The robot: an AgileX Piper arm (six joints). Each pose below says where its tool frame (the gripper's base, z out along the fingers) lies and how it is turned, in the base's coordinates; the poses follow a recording.
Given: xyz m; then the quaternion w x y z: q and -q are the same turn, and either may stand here.
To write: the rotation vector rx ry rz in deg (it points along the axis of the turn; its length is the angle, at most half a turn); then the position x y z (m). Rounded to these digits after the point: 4 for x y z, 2 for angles.
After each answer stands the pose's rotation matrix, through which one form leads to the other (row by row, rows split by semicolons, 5 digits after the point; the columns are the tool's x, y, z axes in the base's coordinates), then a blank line. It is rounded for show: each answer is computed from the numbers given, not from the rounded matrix.
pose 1, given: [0.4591 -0.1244 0.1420 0.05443 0.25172 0.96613 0.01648]
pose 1, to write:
[43.80 168.12 2.87 0.4591 -0.1244 0.1420]
-0.86735 0.48459 0.11347; 0.48818 0.87273 0.00444; -0.09688 0.05925 -0.99353

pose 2, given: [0.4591 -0.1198 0.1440 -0.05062 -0.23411 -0.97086 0.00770]
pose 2, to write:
[40.83 169.34 -1.34 0.4591 -0.1198 0.1440]
-0.88526 0.45536 0.09468; 0.45380 0.89027 -0.03865; -0.10190 0.00875 -0.99476

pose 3, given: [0.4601 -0.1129 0.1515 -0.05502 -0.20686 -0.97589 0.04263]
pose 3, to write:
[35.98 169.76 -7.42 0.4601 -0.1129 0.1515]
-0.90836 0.40844 0.08975; 0.39906 0.91078 -0.10597; -0.12502 -0.06044 -0.99031

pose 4, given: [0.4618 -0.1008 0.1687 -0.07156 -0.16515 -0.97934 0.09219]
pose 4, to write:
[28.44 168.68 -15.88 0.4618 -0.1008 0.1687]
-0.93521 0.33667 0.10971; 0.31028 0.92845 -0.20421; -0.17061 -0.15693 -0.97276

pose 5, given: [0.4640 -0.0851 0.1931 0.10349 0.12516 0.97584 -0.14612]
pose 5, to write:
[21.16 164.94 -24.70 0.4640 -0.0851 0.1931]
-0.94725 0.27452 0.16540; 0.21403 0.92597 -0.31109; -0.23856 -0.25928 -0.93588

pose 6, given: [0.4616 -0.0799 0.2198 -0.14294 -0.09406 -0.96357 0.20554]
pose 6, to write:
[15.54 159.24 -33.97 0.4616 -0.0799 0.2198]
-0.94144 0.24003 0.23680; 0.12251 0.89781 -0.42300; -0.31413 -0.36922 -0.87464

